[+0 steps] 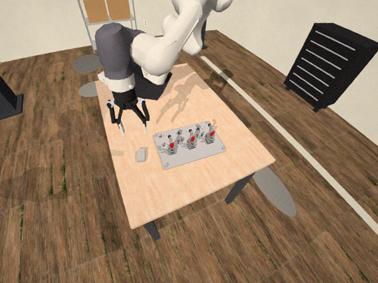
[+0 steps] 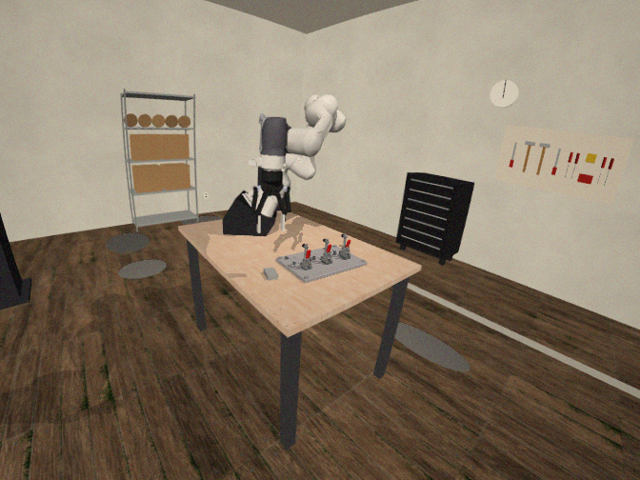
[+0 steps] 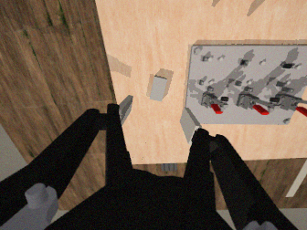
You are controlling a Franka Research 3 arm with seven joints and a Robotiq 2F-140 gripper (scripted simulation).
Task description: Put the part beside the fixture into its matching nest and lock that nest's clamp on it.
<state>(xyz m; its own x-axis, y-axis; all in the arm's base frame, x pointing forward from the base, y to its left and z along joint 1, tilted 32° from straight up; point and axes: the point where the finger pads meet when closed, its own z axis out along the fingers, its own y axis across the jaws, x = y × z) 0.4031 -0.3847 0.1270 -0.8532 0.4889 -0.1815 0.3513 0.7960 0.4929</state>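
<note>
My gripper is now 210 mm above the grey block. Also, from my hand: plate: 260 mm to the left, 210 mm below, 50 mm ahead.
</note>
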